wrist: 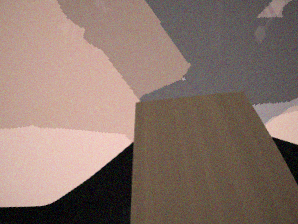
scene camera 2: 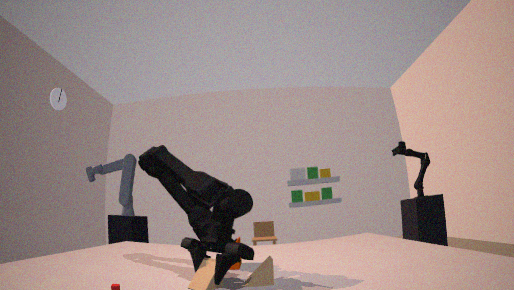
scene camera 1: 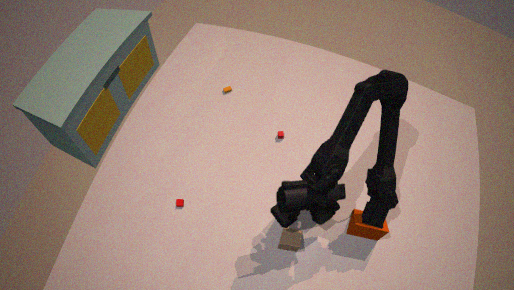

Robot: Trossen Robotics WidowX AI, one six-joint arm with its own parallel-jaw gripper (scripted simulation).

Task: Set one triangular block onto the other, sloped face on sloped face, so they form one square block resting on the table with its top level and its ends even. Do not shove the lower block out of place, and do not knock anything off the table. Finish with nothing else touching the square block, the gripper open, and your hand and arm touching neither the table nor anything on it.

Scene:
my gripper: holds a tan triangular block (wrist: 209, 151)

